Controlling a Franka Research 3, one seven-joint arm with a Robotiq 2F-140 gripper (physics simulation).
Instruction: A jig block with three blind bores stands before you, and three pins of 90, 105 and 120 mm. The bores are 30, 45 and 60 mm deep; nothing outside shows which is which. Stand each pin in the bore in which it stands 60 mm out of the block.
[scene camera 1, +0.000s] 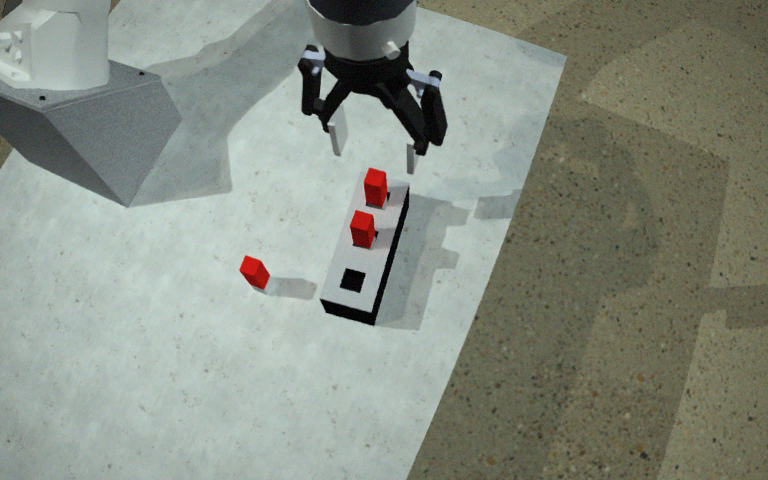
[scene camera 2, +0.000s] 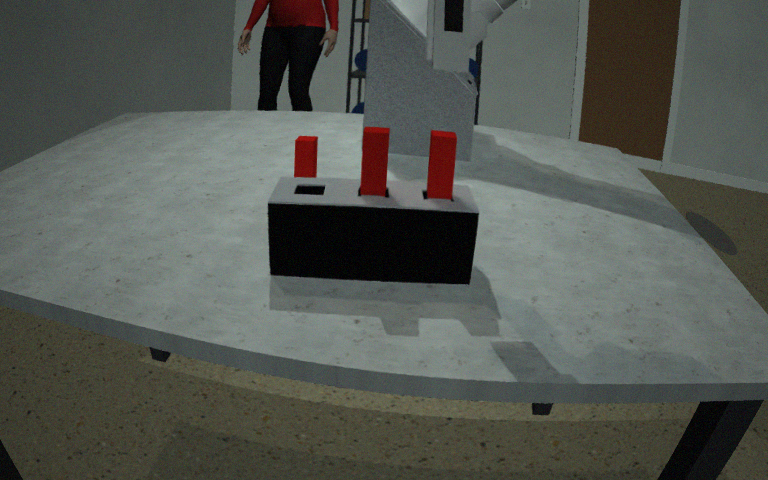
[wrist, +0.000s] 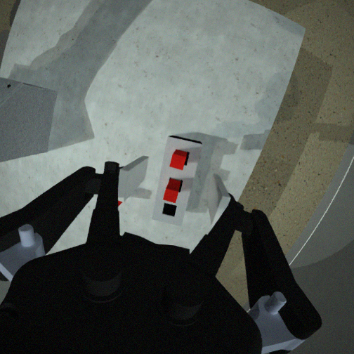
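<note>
The jig block (scene camera 1: 334, 288) (scene camera 2: 368, 243) (wrist: 175, 174) stands on the table, pale on top with black sides. One red pin (scene camera 1: 375, 189) (scene camera 2: 441, 166) (wrist: 179, 159) stands upright in the end bore at the right in scene camera 2. Another red pin (scene camera 1: 362, 230) (scene camera 2: 374, 163) (wrist: 172, 191) stands upright in the middle bore; their tops look nearly level. The third bore (scene camera 1: 352, 280) (scene camera 2: 309, 189) (wrist: 169, 209) is empty. The third pin (scene camera 1: 254, 272) (scene camera 2: 305, 157) (wrist: 119, 203) stands on the table beside it. My gripper (scene camera 1: 374, 150) is open and empty above the end pin.
The grey robot pedestal (scene camera 1: 113, 135) (scene camera 2: 419, 107) (wrist: 25, 120) stands on the table, on the loose pin's side of the block. The table's edge runs beyond the block's other long side. A person (scene camera 2: 297, 16) in red stands behind the table.
</note>
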